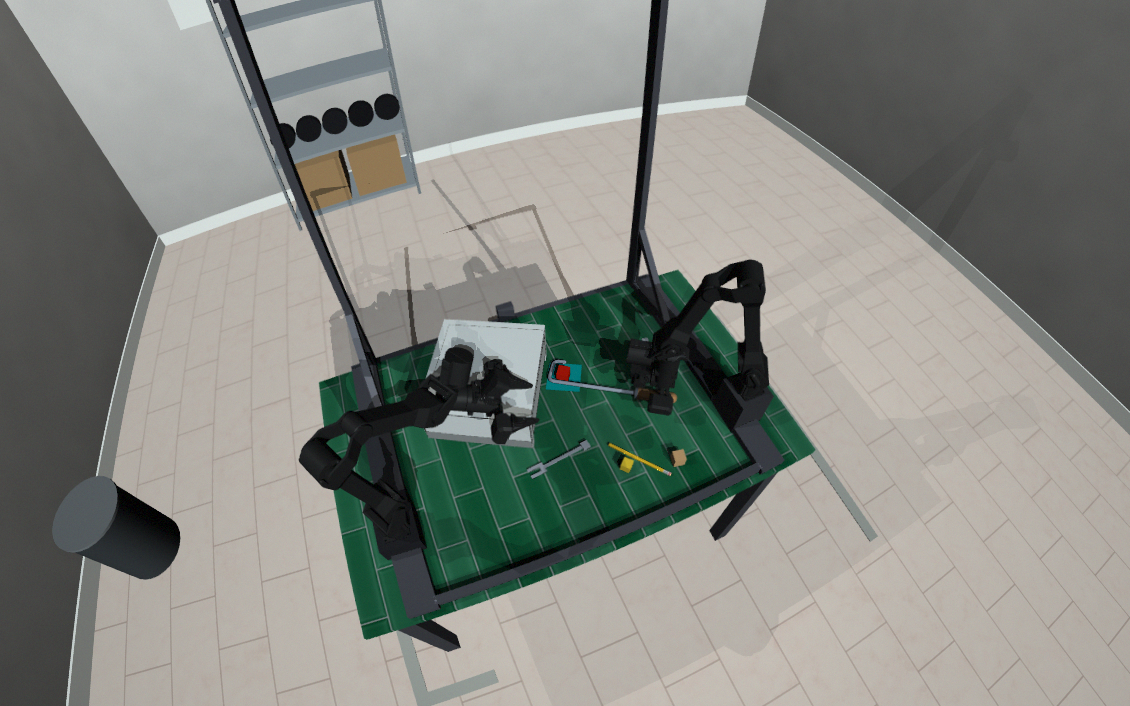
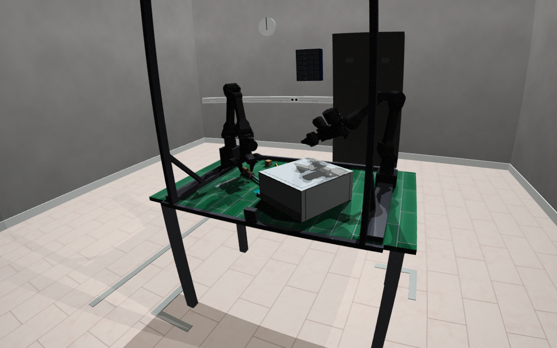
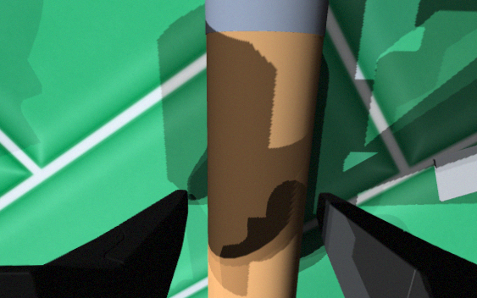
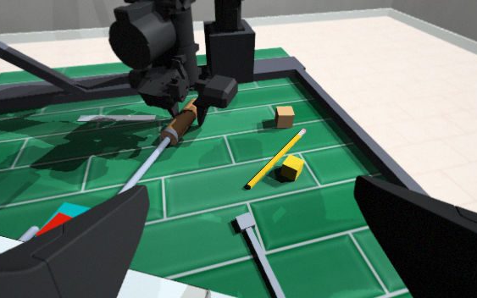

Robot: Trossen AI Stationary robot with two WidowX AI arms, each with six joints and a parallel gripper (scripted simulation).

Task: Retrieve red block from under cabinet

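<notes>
Now: the hook tool 110 mm behind my left hand, 90 mm to the right of it and 20 mm below it. The rest, counted from my left hand: flat metal strip (140 mm behind, 50 mm to the left, 40 mm below); brown cube (180 mm ahead, 40 mm to the right, 20 mm below); pencil (140 mm ahead, 130 mm to the right, 30 mm below).
</notes>
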